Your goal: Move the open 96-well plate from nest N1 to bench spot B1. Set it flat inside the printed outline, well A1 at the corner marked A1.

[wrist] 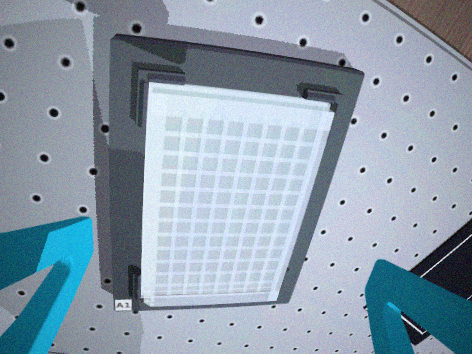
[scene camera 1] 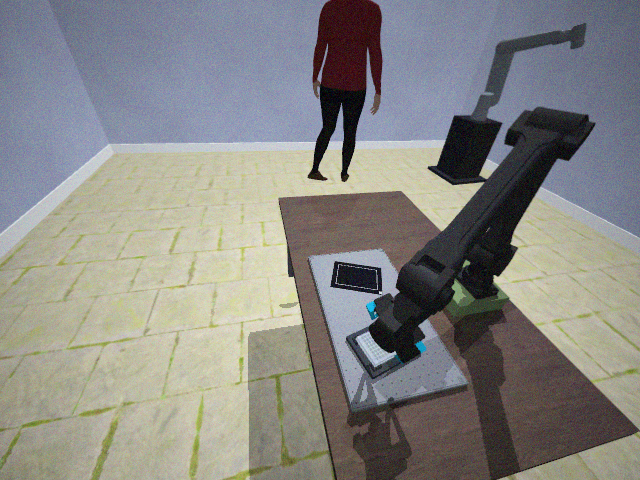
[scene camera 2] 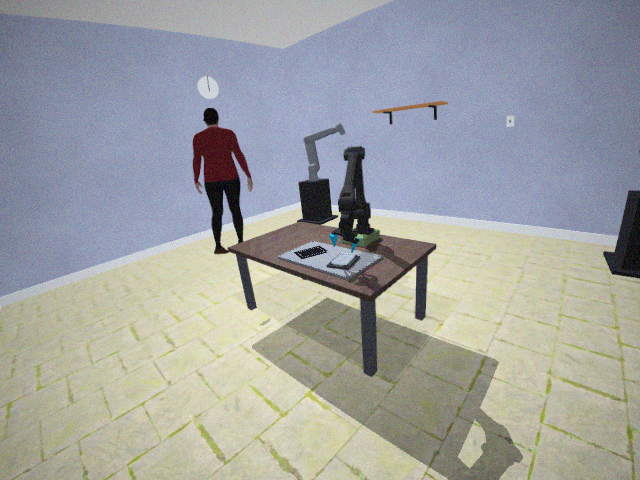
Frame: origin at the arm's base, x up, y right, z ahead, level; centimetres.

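Seen in the pictures: gripper, between the fingertips: point(wrist: 232, 256) point(scene camera 2: 343, 249); arm's base, origin of its link: point(scene camera 1: 473, 283) point(scene camera 2: 363, 231).
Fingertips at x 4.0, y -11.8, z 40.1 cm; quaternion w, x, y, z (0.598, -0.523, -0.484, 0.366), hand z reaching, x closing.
Note:
Offsets run from my fingertips to a thing's top centre. "*": to the spot under its first point. Level surfaces: height alone.
The white 96-well plate @[dx -5.4, dy +1.7, dz -2.2 cm] point(scene camera 1: 373, 349) point(scene camera 2: 343, 259) point(wrist: 225, 200) sits in the dark grey nest N1 @[dx -6.3, dy +1.9, dz -2.3 cm] point(wrist: 125, 200), between its raised corner stops. The nest's A1 label @[* dx -6.9, dy -2.2, dz -10.7 cm] point(wrist: 123, 304) shows at the lower left in the wrist view. My gripper point(scene camera 1: 391, 332) point(scene camera 2: 343, 248) point(wrist: 232, 256) is open and empty, its cyan fingertips above the plate's level and wide apart, one toward each long side in the wrist view. Bench spot B1 @[* dx -7.9, dy +27.0, dz -5.5 cm] point(scene camera 1: 356, 277) point(scene camera 2: 310, 251) point(wrist: 452, 270) is a black pad with a white outline. A small white mark @[dx -7.9, dy +18.7, dz -10.4 cm] point(scene camera 1: 380, 292) is at its near right corner in scene camera 1.
The nest and the pad are on a light grey perforated board @[* dx -8.0, dy -9.7, dz -10.3 cm] point(scene camera 1: 434, 379) on the brown table @[dx -9.3 cm] point(scene camera 1: 341, 222). The arm's green base block point(scene camera 1: 467, 304) stands beside the board. A person point(scene camera 1: 347, 51) point(scene camera 2: 219, 155) stands behind the table; another arm on a black pedestal point(scene camera 1: 467, 147) point(scene camera 2: 315, 200) stands farther back.

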